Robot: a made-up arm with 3 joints. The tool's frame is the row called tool. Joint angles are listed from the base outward.
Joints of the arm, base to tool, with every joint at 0 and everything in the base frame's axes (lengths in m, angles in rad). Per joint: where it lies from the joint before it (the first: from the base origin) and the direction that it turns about. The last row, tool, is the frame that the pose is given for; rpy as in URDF.
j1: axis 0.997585 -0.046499 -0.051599 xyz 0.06 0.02 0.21
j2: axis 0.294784 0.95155 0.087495 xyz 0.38 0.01 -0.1
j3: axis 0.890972 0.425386 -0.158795 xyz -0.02 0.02 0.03
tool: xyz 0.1 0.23 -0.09 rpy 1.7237 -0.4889 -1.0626
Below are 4 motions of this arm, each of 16 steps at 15 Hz.
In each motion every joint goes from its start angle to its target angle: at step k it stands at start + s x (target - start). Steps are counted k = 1, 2, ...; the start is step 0. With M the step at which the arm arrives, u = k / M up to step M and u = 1 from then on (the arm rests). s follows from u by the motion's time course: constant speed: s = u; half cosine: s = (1 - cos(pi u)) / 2; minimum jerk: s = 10 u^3 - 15 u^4 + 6 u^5.
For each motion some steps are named. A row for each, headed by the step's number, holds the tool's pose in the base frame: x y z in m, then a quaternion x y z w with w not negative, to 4 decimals.
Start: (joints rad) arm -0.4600 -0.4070 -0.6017
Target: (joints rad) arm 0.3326 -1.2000 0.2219
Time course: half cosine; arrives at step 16
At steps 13, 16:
13: 0.5740 0.2796 0.1836 0.5234 -0.8024 0.0555 0.2814
16: 0.5670 0.2818 0.2120 0.5435 -0.8042 0.0348 0.2379

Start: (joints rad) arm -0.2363 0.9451 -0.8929
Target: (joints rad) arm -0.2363 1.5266 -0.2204
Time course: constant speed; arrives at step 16
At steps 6, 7, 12, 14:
6: 0.3653 0.2128 -0.0272 0.4210 -0.1334 -0.1703 0.8809
7: 0.3653 0.2196 -0.0185 0.4229 -0.1158 -0.2008 0.8760
12: 0.3762 0.2485 0.0233 0.4164 -0.0261 -0.3498 0.8388
14: 0.3851 0.2576 0.0380 0.4064 0.0100 -0.4069 0.8181

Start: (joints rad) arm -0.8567 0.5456 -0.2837
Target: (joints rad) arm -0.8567 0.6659 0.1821
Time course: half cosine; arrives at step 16
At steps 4, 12, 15, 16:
4: 0.4439 0.0635 -0.1260 0.1806 -0.3672 -0.0733 0.9095
12: 0.4644 0.1142 -0.1052 0.2196 -0.3594 -0.2597 0.8690
15: 0.4706 0.1221 -0.1003 0.2253 -0.3570 -0.2950 0.8572
16: 0.4711 0.1226 -0.1000 0.2256 -0.3568 -0.2975 0.8563

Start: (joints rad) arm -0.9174 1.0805 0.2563
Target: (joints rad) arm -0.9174 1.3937 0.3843
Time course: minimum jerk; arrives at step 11
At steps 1, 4, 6, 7, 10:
1: 0.4677 0.1243 -0.0950 0.1485 -0.2590 -0.4840 0.8226
4: 0.4716 0.1280 -0.0922 0.1371 -0.2391 -0.5260 0.8046
6: 0.4774 0.1318 -0.0891 0.1204 -0.2129 -0.5790 0.7778
7: 0.4804 0.1331 -0.0878 0.1116 -0.2002 -0.6036 0.7636
10: 0.4853 0.1345 -0.0863 0.0968 -0.1800 -0.6412 0.7397

